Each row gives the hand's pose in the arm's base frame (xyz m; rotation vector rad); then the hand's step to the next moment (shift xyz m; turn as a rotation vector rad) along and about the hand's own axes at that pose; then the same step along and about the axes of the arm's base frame.
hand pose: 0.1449 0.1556 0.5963 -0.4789 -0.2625 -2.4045
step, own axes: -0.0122 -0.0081 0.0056 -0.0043 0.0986 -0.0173
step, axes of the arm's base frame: 0.0050 0.0149 -0.0003 0.0622 -0.0778 -0.0113
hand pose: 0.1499 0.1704 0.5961 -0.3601 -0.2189 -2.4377
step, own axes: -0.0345 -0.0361 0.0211 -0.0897 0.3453 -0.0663
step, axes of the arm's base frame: 0.0072 0.0533 0.0069 0.2723 -0.2299 -0.0681
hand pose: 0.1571 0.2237 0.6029 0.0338 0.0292 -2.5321
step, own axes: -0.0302 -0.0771 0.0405 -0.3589 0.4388 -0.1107
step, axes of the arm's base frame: -0.0201 0.0793 0.0424 0.5473 -0.1514 -0.1054
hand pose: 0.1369 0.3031 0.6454 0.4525 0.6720 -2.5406
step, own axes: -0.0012 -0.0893 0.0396 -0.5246 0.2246 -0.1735
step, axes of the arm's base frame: -0.0527 0.0481 0.0668 0.5870 0.1055 -0.0070
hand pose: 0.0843 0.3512 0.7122 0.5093 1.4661 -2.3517
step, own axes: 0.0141 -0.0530 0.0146 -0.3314 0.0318 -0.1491
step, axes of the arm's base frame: -0.0381 0.0079 0.0413 0.3265 0.1487 0.0662
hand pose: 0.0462 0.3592 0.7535 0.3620 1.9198 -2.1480
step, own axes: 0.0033 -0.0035 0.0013 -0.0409 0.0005 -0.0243
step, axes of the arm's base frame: -0.0043 -0.0009 0.0023 0.0393 0.0246 0.0107
